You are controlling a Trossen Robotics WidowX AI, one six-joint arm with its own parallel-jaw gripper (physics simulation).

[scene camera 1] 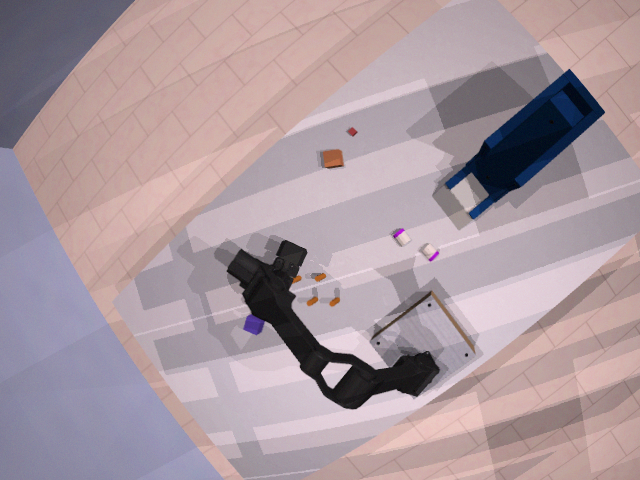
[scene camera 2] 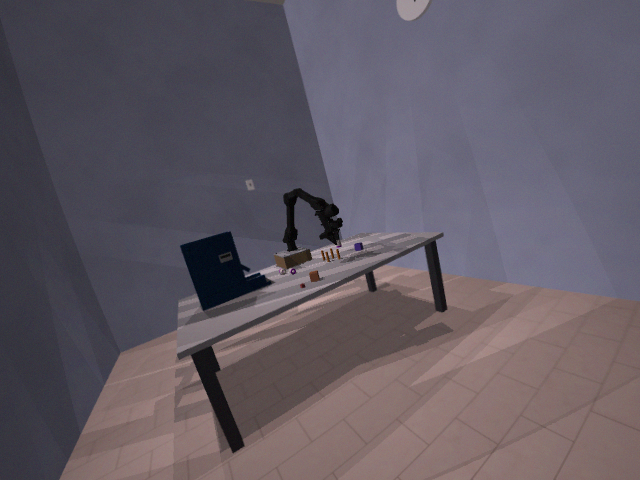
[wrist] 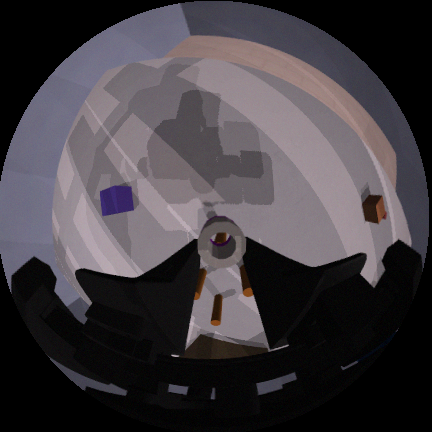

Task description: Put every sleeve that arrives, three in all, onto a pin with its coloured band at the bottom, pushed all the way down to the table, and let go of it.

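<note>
My gripper (scene camera 2: pixel 339 241) (wrist: pixel 220 243) is shut on a pale sleeve (wrist: pixel 204 244), held upright with its purple band (scene camera 2: pixel 338 246) at the lower end. The sleeve is above the pins, and part of an orange pin (wrist: pixel 220 237) shows through its bore. Several orange pins (scene camera 1: pixel 320 276) (scene camera 2: pixel 331 253) (wrist: pixel 216 310) stand upright on the table; their tops are bare where they show. In scene camera 1 the arm hides the fingers and the held sleeve. Two other white sleeves with purple bands, one sleeve (scene camera 1: pixel 402 238) and another sleeve (scene camera 1: pixel 429 251), lie on their sides.
A blue chute (scene camera 1: pixel 532 142) (scene camera 2: pixel 212 268) with a white patch at its mouth stands beyond the loose sleeves. The arm stands on a wood-sided box (scene camera 1: pixel 421 328) (scene camera 2: pixel 294 258). A purple cube (scene camera 1: pixel 253 324) (scene camera 2: pixel 358 246) (wrist: pixel 116 200), an orange block (scene camera 1: pixel 332 158) (scene camera 2: pixel 314 276) (wrist: pixel 373 209) and a small red cube (scene camera 1: pixel 352 131) (scene camera 2: pixel 302 285) rest on the table.
</note>
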